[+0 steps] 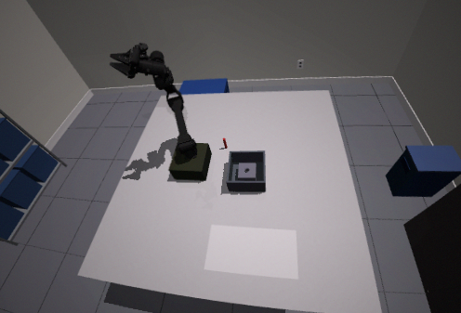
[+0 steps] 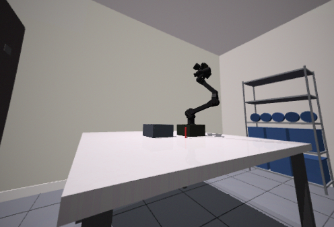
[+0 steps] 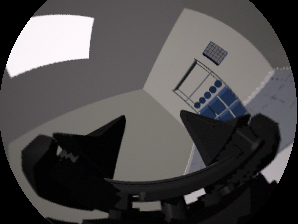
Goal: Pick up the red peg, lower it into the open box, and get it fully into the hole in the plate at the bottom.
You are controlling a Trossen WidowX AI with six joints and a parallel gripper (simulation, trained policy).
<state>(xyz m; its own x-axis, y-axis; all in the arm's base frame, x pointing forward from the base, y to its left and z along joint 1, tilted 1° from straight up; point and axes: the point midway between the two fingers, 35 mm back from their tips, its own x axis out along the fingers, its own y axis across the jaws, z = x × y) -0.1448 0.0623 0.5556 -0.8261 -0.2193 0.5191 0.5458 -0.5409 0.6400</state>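
The red peg is 35 cm ahead of my gripper tip, 4 cm to the left of it and 64 cm below it. Also, from my gripper tip: grey plate: 46 cm ahead, 17 cm to the right, 63 cm below; dark box: 46 cm ahead, 17 cm to the right, 65 cm below.
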